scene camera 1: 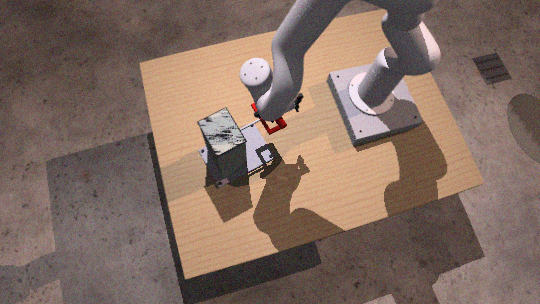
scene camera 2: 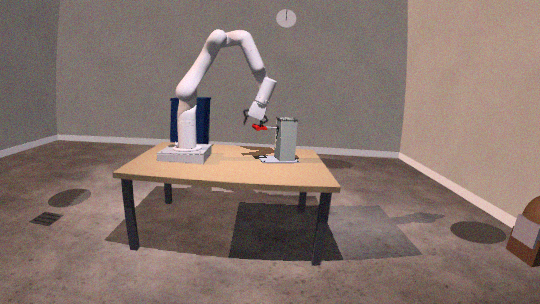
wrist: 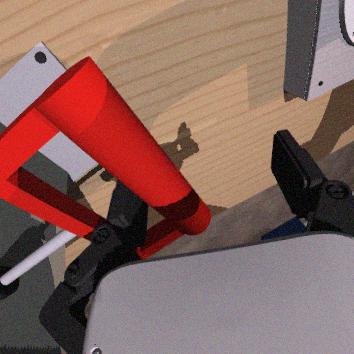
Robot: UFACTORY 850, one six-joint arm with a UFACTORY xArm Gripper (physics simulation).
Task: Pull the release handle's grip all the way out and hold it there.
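Observation:
The release handle's red grip [scene camera 1: 278, 129] [scene camera 2: 259, 127] [wrist: 135, 150] is a loop with a thick round bar. It stands out from the grey-green housing [scene camera 1: 227, 167] [scene camera 2: 286, 140] [wrist: 25, 320] on a pale rod [scene camera 1: 250, 124] [scene camera 2: 271, 127] [wrist: 37, 257], a length of which is exposed. My gripper [scene camera 1: 278, 111] [scene camera 2: 254, 121] [wrist: 203, 164] is open, tilted over the grip. In the wrist view one black finger reaches down inside the red loop, behind the round bar; the other stands well apart on the robot-base side. Whether the inner finger touches the bar is hard to tell.
The housing stands on a light metal plate [scene camera 1: 257, 140] [wrist: 22, 100] on the wooden table [scene camera 1: 200, 250] [scene camera 2: 225, 172]. The robot's grey base block [scene camera 1: 345, 100] [scene camera 2: 182, 156] [wrist: 302, 45] stands across the table from it. A dark blue object [scene camera 2: 203, 120] shows behind the arm.

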